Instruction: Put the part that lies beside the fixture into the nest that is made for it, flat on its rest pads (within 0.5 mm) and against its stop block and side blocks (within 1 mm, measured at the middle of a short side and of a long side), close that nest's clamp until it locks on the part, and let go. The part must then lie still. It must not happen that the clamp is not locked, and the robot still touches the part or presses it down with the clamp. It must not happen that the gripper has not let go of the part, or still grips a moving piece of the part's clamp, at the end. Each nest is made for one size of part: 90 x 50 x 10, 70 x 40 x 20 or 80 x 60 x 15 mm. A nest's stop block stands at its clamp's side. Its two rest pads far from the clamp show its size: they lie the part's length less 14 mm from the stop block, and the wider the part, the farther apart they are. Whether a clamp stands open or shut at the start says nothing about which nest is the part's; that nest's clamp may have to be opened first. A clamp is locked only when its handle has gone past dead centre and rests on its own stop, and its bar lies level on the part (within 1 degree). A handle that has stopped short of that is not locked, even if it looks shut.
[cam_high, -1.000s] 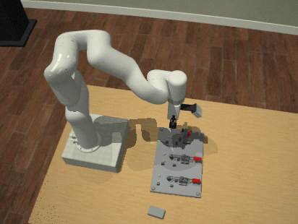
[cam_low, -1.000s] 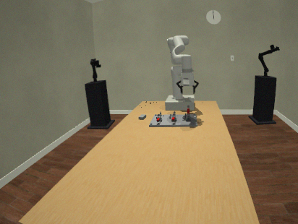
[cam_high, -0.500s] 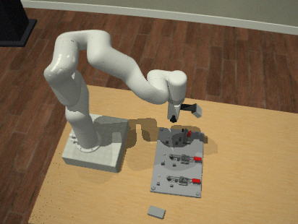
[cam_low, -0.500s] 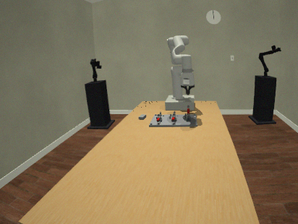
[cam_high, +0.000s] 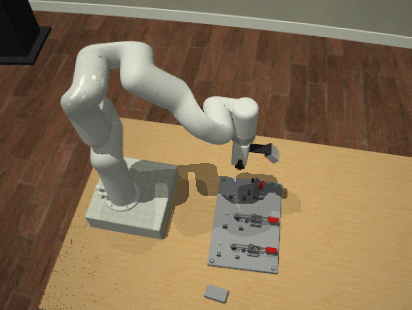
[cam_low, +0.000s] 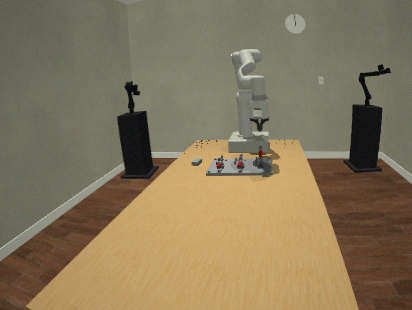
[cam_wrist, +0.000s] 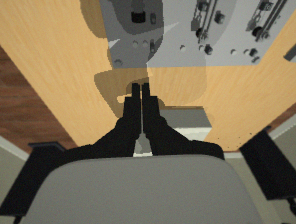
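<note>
Now: the grey block part 380 mm to the right of my hand, 200 mm below it and 50 mm behind it. Round my hand: grey fixture plate: 210 mm below, 110 mm to the right, 40 mm ahead.
</note>
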